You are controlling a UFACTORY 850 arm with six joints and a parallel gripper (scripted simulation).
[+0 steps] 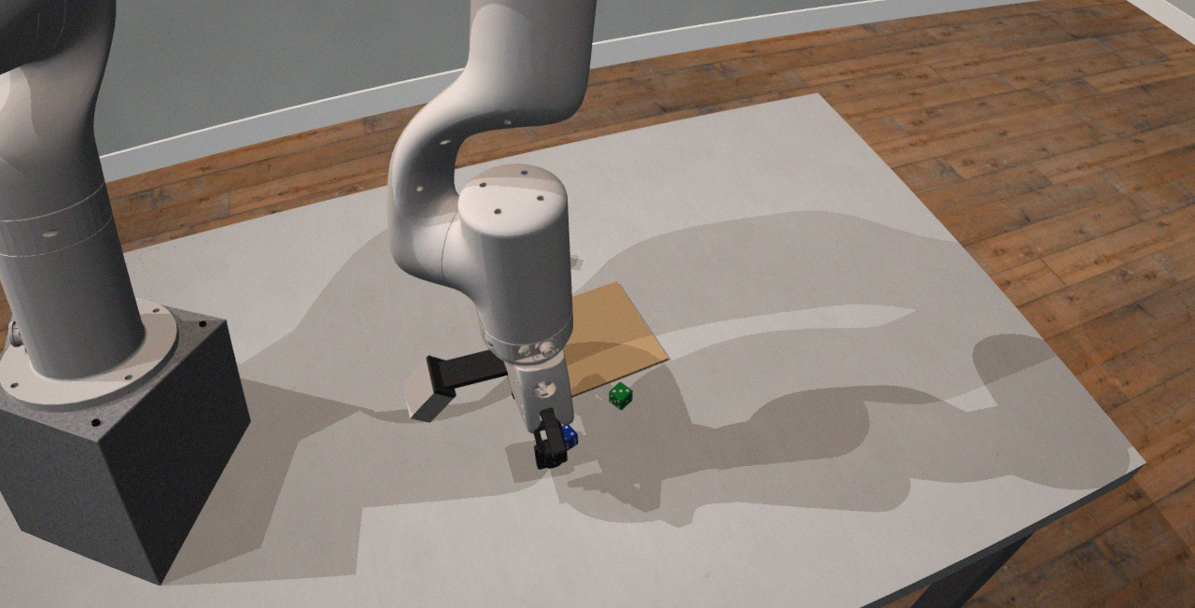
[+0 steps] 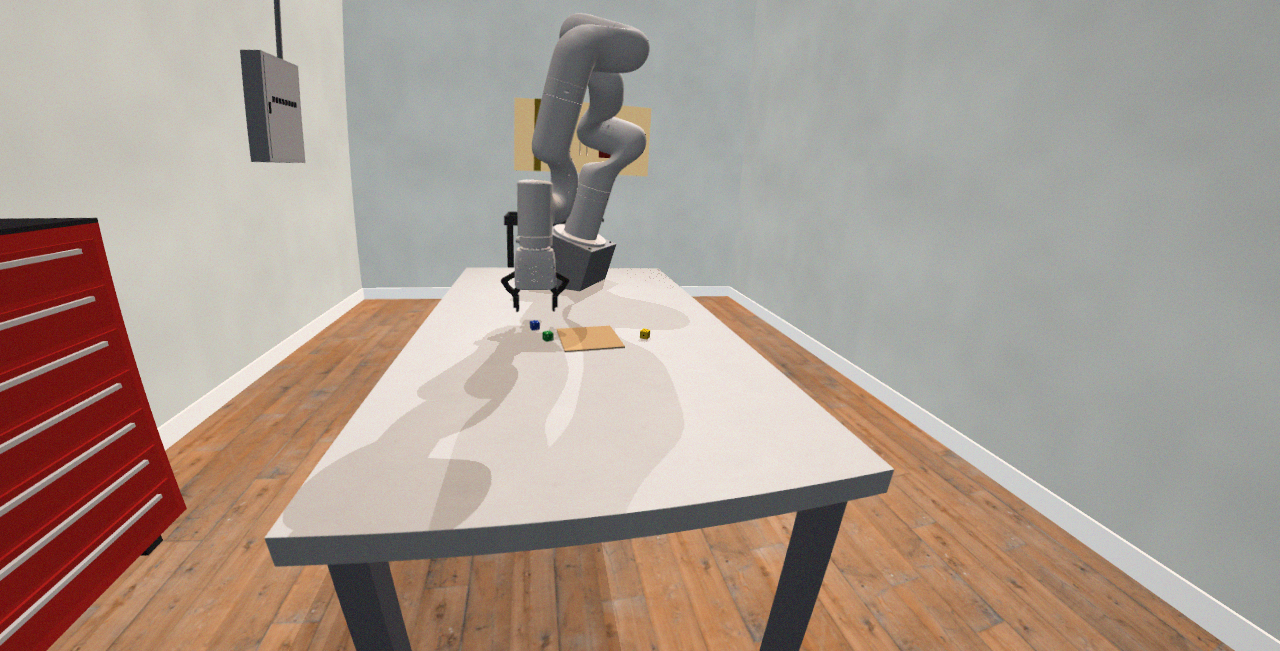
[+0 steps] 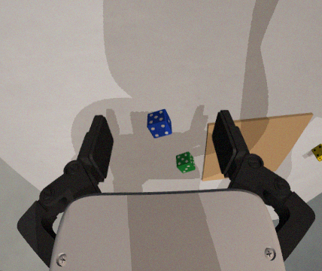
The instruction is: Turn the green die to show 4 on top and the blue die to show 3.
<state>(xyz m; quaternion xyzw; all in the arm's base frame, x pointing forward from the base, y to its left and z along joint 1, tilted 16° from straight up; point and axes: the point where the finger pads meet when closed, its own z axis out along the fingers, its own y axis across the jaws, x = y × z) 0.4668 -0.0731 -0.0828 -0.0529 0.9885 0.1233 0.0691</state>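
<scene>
Now: hand 3 cm short of the blue die and 4 cm above it. From my hand the other things lie so: tan mat: 9 cm ahead, 14 cm to the left, 5 cm below; yellow die: 7 cm ahead, 28 cm to the left, 4 cm below; green die: 10 cm ahead, 4 cm to the left, 4 cm below.
</scene>
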